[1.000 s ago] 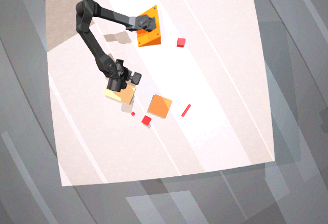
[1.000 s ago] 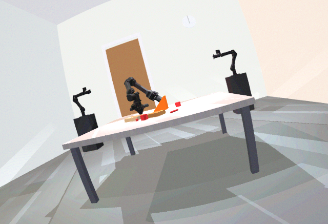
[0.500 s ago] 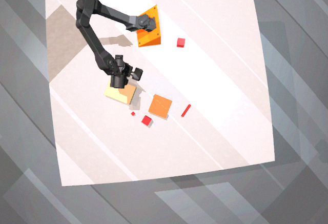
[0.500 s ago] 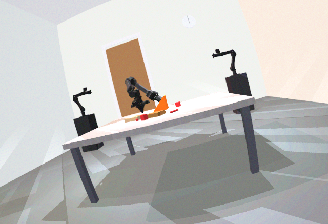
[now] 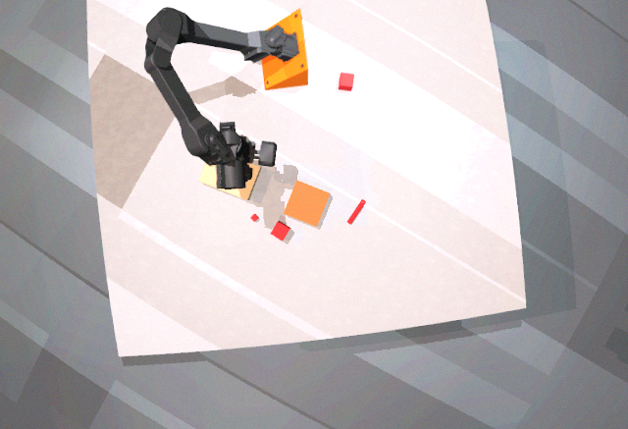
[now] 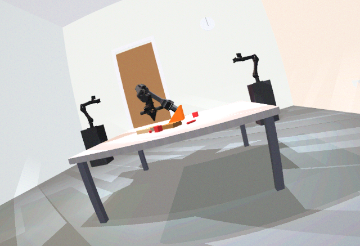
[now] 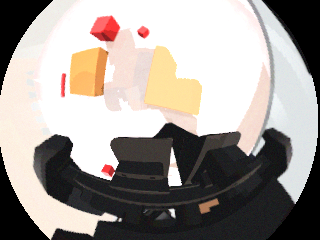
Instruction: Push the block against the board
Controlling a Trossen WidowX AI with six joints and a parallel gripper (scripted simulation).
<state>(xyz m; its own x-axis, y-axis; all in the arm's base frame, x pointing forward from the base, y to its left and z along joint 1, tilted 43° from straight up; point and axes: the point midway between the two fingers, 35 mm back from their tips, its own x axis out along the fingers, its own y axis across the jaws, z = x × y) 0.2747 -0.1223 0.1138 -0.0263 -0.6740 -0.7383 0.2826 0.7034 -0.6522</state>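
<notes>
Right now my gripper tip is 16 cm short of the orange square block, 15 cm to the right of it and 5 cm above it. Also, from my gripper tip: tiny red piece (18 cm ahead, 1 cm to the right, 6 cm below); then thin red stick (21 cm ahead, 29 cm to the left, 6 cm below); then board (4 cm ahead, 6 cm to the right, 5 cm below).
</notes>
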